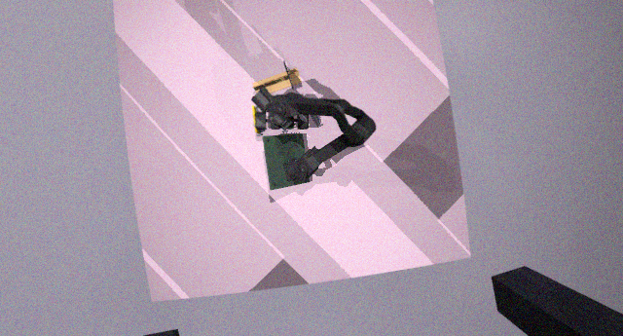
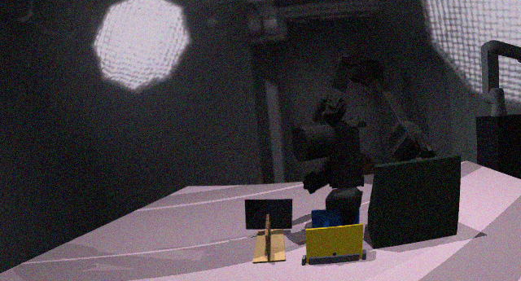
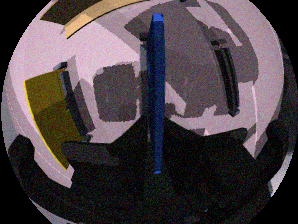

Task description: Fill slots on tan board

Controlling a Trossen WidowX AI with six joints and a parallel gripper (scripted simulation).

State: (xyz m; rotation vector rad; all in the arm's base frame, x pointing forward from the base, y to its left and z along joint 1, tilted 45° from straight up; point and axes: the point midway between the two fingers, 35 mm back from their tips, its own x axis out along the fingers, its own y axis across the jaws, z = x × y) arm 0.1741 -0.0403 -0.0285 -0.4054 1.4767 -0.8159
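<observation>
My gripper tip is now 16 cm short of the tan board and 1 cm to the left of it. Also, from my gripper tip: yellow board 4 cm ahead, 10 cm to the left; blue board 2 cm ahead, 1 cm to the right; black board 17 cm ahead, 6 cm to the right, 2 cm above.
</observation>
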